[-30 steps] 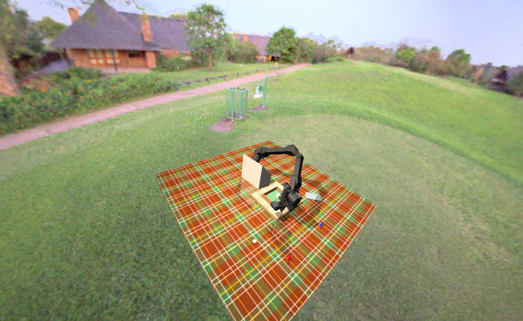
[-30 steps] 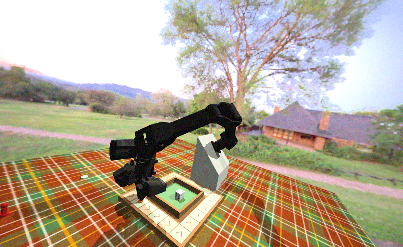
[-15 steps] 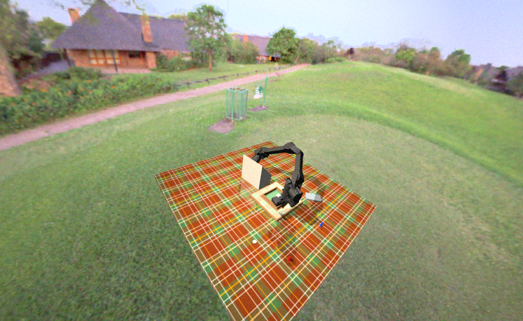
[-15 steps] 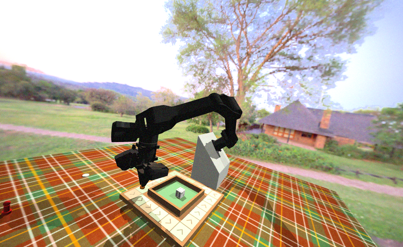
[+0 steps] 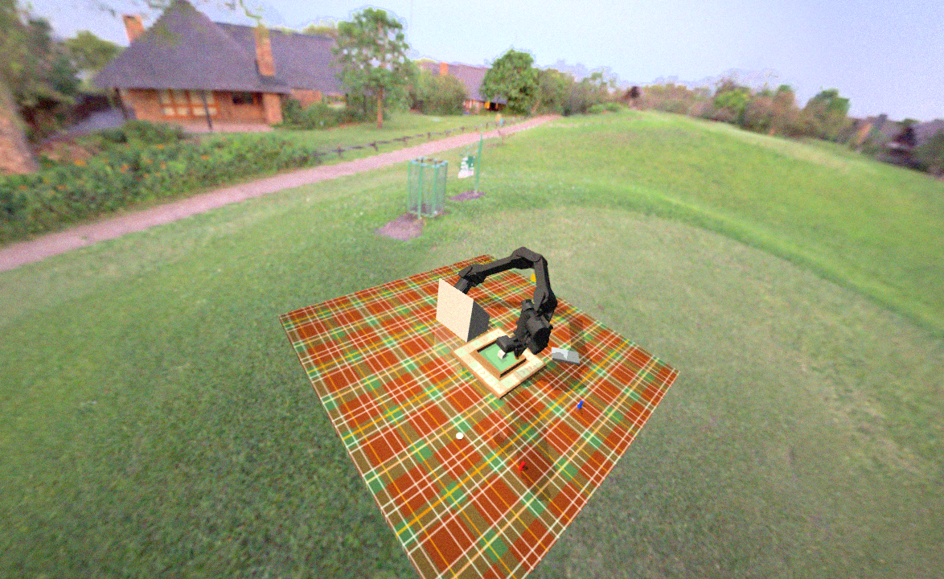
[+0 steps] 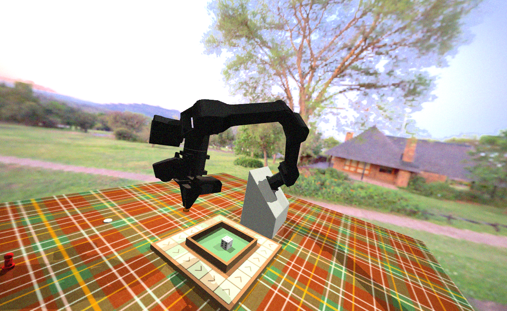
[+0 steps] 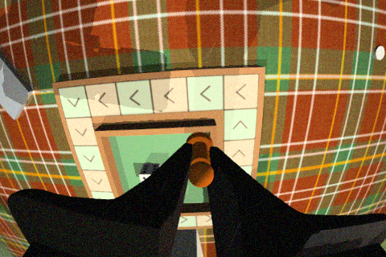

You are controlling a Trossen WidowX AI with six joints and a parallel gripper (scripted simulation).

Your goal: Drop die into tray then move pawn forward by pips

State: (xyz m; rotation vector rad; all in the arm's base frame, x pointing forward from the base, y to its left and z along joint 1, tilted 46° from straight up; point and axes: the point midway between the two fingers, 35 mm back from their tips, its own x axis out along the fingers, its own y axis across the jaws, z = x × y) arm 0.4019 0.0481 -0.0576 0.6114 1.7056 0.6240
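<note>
Right now the white die is 120 mm below my gripper tip, 120 mm behind it and 50 mm to the left of it. The rest, counted from my gripper tip: blue piece 220 mm ahead, 160 mm to the left, 130 mm below; then orange pawn 10 mm above; then green dice tray 140 mm below, 120 mm behind, 40 mm to the left.
</note>
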